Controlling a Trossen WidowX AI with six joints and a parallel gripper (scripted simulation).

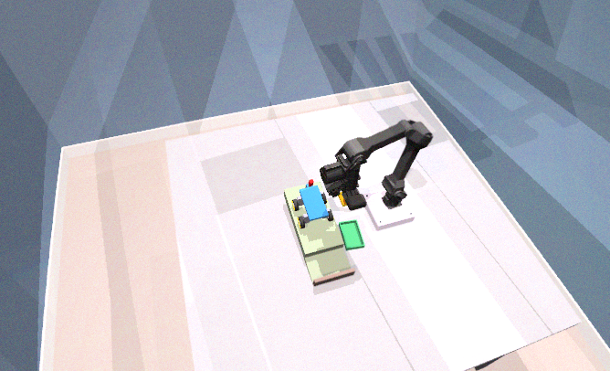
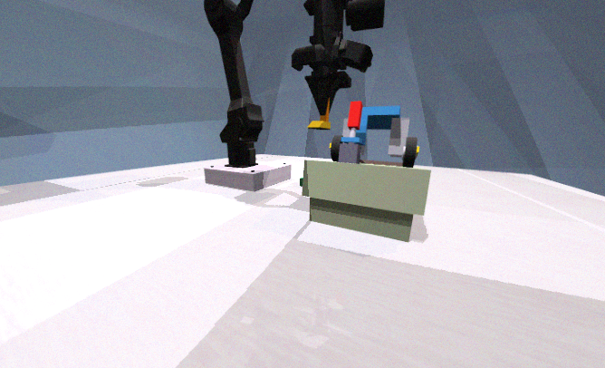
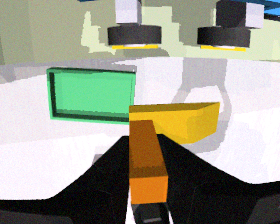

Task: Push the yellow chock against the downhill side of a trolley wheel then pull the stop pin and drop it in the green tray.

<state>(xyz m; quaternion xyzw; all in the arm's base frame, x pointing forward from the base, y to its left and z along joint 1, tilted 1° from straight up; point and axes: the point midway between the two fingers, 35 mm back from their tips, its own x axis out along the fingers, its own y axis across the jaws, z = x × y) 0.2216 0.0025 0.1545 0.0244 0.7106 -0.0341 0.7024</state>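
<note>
Now: gripper tip 14 cm to the left of the red-headed stop pin, 8 cm short of it and 3 cm above it. Round my gripper tip: yellow chock 2 cm to the right, 1 cm below; then blue trolley 11 cm ahead, 5 cm to the right, 5 cm below; then pale green ramp 12 cm below, 11 cm ahead, 4 cm to the right.
</note>
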